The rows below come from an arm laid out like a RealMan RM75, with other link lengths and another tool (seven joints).
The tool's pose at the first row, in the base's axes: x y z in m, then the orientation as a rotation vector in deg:
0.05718 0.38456 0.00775 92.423 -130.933 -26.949
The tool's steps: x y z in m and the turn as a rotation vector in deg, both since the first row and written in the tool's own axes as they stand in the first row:
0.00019 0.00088 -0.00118 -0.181 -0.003 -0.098
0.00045 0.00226 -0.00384 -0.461 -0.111 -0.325
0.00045 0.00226 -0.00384 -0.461 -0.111 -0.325
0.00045 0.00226 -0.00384 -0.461 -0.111 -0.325
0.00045 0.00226 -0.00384 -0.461 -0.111 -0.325
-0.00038 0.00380 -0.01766 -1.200 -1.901 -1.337
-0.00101 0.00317 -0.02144 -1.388 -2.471 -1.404
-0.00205 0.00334 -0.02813 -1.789 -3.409 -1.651
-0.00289 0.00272 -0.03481 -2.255 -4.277 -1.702
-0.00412 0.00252 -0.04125 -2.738 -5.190 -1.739
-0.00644 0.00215 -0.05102 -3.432 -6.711 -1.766
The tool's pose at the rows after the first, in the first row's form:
0.05688 0.38455 0.00920 92.457 -130.759 -27.169
0.05676 0.38450 0.01221 92.614 -130.511 -27.620
0.05676 0.38450 0.01221 92.614 -130.511 -27.620
0.05676 0.38450 0.01221 92.614 -130.511 -27.620
0.05676 0.38450 0.01221 92.614 -130.511 -27.620
0.06162 0.38452 0.02526 93.703 -130.630 -30.295
0.06396 0.38458 0.02836 93.759 -130.872 -31.039
0.06701 0.38501 0.03439 93.968 -131.110 -32.398
0.07065 0.38501 0.04009 93.893 -131.393 -33.718
0.07396 0.38553 0.04573 93.790 -131.699 -35.098
0.07918 0.38672 0.05423 93.616 -132.286 -37.281

